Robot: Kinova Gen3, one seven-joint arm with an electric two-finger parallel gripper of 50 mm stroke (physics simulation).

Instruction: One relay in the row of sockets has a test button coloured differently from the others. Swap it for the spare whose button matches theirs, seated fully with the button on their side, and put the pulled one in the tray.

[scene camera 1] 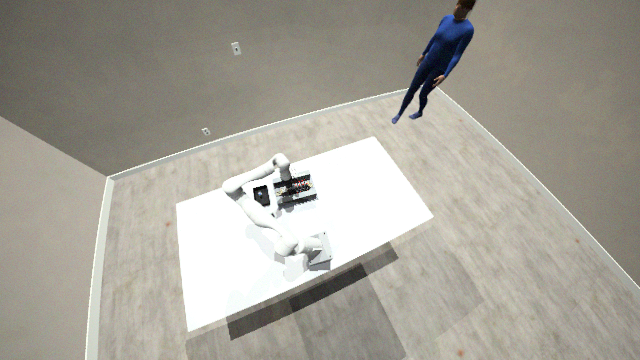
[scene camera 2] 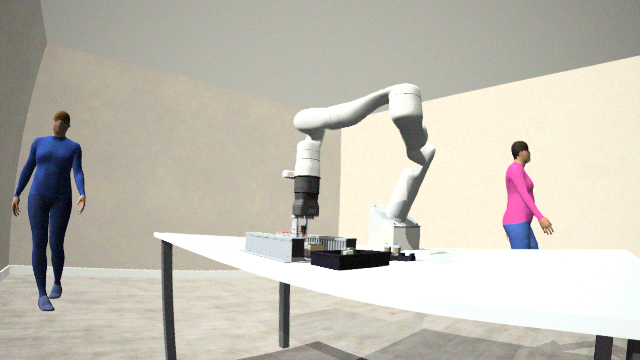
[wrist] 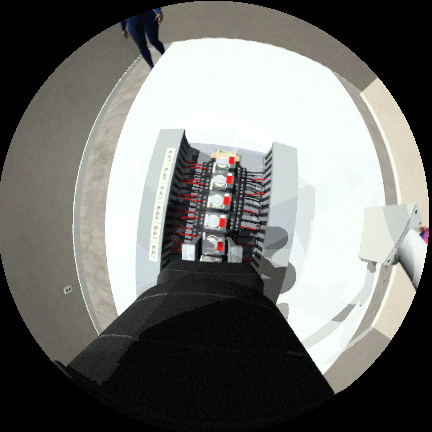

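Pixels of known places: gripper, between the fingertips: point(scene camera 1: 292, 186) point(scene camera 2: 299, 236) point(wrist: 213, 244); arm's base, origin of its link: point(scene camera 1: 315, 245) point(scene camera 2: 395, 216).
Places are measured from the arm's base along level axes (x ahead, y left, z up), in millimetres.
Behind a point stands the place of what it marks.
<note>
My gripper point(scene camera 2: 299, 229) @(x 485, y -30, z -79 mm) point(wrist: 213, 244) @(x 485, y -30, z -79 mm) points down over the socket row and is shut on a relay point(wrist: 211, 244) @(x 487, y -33, z -60 mm) with a red button on the right in the wrist view. The held relay lies in line with the row; its base is hidden, so seating depth cannot be told. Beyond it stand several relays, including one relay point(wrist: 215, 221) @(x 482, y -60, z -70 mm) and another point(wrist: 219, 201) @(x 477, y -84, z -70 mm), with red buttons on the same side. The row's near end is hidden by the gripper. The black tray point(scene camera 2: 350, 261) @(x 588, y 260, z -119 mm) holds a relay with a blue button point(scene camera 2: 349, 250) @(x 553, y 227, z -98 mm). Two spares point(scene camera 2: 387, 247) @(x 361, y 207, z -101 mm) point(scene camera 2: 397, 248) @(x 358, y 239, z -103 mm) stand in a black holder point(scene camera 2: 404, 257) @(x 360, y 265, z -127 mm).
Slotted grey wire ducts flank the row: the labelled left duct point(wrist: 150, 215) @(x 571, y -67, z -75 mm) and the right duct point(wrist: 284, 185) @(x 386, y -109, z -75 mm). Red and black wires run between ducts and sockets. The arm's base point(scene camera 2: 395, 232) @(x 67, y 47, z -64 mm) stands on the white table point(scene camera 1: 380, 185) @(x 220, y -699, z -139 mm). Two people stand away from the table.
</note>
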